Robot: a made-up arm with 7 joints. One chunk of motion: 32 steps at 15 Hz.
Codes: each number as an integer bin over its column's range. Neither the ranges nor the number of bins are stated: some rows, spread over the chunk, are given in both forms.
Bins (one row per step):
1: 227 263 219 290 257 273
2: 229 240 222 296 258 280
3: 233 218 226 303 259 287
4: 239 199 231 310 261 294
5: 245 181 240 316 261 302
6: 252 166 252 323 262 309
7: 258 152 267 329 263 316
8: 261 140 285 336 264 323
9: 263 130 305 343 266 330
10: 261 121 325 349 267 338
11: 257 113 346 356 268 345
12: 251 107 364 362 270 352
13: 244 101 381 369 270 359
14: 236 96 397 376 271 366
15: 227 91 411 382 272 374
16: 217 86 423 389 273 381
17: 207 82 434 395 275 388
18: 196 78 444 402 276 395
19: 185 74 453 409 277 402
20: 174 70 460 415 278 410
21: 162 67 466 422 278 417
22: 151 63 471 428 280 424
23: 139 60 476 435 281 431
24: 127 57 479 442 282 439
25: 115 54 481 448 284 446
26: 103 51 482 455 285 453
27: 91 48 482 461 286 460
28: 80 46 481 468 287 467
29: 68 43 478 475 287 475
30: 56 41 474 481 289 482
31: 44 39 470 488 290 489
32: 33 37 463 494 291 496
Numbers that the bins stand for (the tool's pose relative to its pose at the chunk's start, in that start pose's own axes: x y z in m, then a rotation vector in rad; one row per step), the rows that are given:
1: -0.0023 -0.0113 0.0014 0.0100 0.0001 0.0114
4: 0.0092 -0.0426 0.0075 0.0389 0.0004 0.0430
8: 0.0303 -0.0715 0.0350 0.0766 0.0007 0.0867
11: 0.0264 -0.0847 0.0660 0.1055 0.0010 0.1199
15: -0.0023 -0.0955 0.0991 0.1432 0.0013 0.1636
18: -0.0321 -0.1018 0.1159 0.1722 0.0016 0.1952
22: -0.0752 -0.1092 0.1296 0.2098 0.0019 0.2389
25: -0.1097 -0.1136 0.1347 0.2388 0.0022 0.2721
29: -0.1548 -0.1190 0.1332 0.2779 0.0025 0.3158
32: -0.1884 -0.1219 0.1256 0.3054 0.0028 0.3474
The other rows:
2: -0.0004 -0.0226 0.0030 0.0186 0.0002 0.0219
3: 0.0034 -0.0333 0.0050 0.0288 0.0003 0.0325
5: 0.0149 -0.0514 0.0121 0.0476 0.0004 0.0551
6: 0.0216 -0.0588 0.0182 0.0577 0.0005 0.0656
7: 0.0274 -0.0656 0.0259 0.0664 0.0006 0.0762
9: 0.0322 -0.0764 0.0452 0.0867 0.0008 0.0973
10: 0.0303 -0.0808 0.0554 0.0954 0.0009 0.1093
12: 0.0207 -0.0877 0.0752 0.1142 0.0011 0.1304
13: 0.0140 -0.0906 0.0839 0.1244 0.0011 0.1410
14: 0.0063 -0.0930 0.0920 0.1345 0.0012 0.1515
16: -0.0119 -0.0979 0.1052 0.1533 0.0014 0.1741
17: -0.0215 -0.0999 0.1108 0.1620 0.0015 0.1847
19: -0.0426 -0.1038 0.1205 0.1823 0.0017 0.2058
20: -0.0532 -0.1058 0.1241 0.1910 0.0018 0.2178
21: -0.0647 -0.1072 0.1271 0.2011 0.0018 0.2284
23: -0.0867 -0.1106 0.1322 0.2199 0.0020 0.2495
24: -0.0982 -0.1121 0.1337 0.2301 0.0021 0.2615
26: -0.1212 -0.1150 0.1352 0.2489 0.0023 0.2826
27: -0.1327 -0.1165 0.1352 0.2576 0.0024 0.2932
28: -0.1433 -0.1175 0.1347 0.2677 0.0025 0.3037
30: -0.1663 -0.1199 0.1312 0.2866 0.0026 0.3263
31: -0.1778 -0.1209 0.1291 0.2967 0.0027 0.3368

